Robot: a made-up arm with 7 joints.
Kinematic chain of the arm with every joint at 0, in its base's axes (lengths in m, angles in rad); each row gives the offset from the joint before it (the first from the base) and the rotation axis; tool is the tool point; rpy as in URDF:
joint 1: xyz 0 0 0.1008 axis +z
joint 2: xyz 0 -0.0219 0.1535 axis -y
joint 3: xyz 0 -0.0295 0.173 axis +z
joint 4: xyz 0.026 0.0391 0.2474 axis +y
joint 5: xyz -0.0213 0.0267 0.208 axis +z
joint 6: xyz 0 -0.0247 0.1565 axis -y
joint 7: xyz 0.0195 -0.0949 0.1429 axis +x
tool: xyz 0 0 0 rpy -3.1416 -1.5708 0
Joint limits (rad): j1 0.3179..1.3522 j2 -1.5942..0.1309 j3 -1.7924..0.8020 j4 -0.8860..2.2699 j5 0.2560..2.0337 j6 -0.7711..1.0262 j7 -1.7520..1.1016
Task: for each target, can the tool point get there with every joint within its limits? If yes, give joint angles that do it. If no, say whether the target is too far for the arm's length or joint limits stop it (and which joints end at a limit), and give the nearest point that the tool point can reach.
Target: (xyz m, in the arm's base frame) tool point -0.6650 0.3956 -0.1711
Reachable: no: joint limits stop it (at a limit: joint 1, joint 2, joint 3, joint 5) | nearest point -0.3501 0.3980 -0.0151 | short by 0.351 m
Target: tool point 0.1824 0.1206 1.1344
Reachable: yes | joints 1.2305 -0.2010 0.5337 -0.2372 1.0765 0.7756 -0.5964
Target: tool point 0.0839 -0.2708 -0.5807
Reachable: no: joint limits stop it (at a limit: joint 1, joint 2, joint 5) | nearest point 0.2279 -0.1211 -0.2352 | short by 0.403 m
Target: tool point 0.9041 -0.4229 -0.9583
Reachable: no: too far | nearest point 0.6067 -0.1206 -0.2359 | short by 0.838 m
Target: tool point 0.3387 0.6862 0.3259
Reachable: yes | joints 0.9912 -0.7488 0.1196 1.0869 1.5687 0.0196 -0.4211
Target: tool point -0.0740 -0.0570 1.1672
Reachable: yes | joints 1.2151 -0.0584 -0.2358 -0.5429 1.6531 0.1946 -1.4283
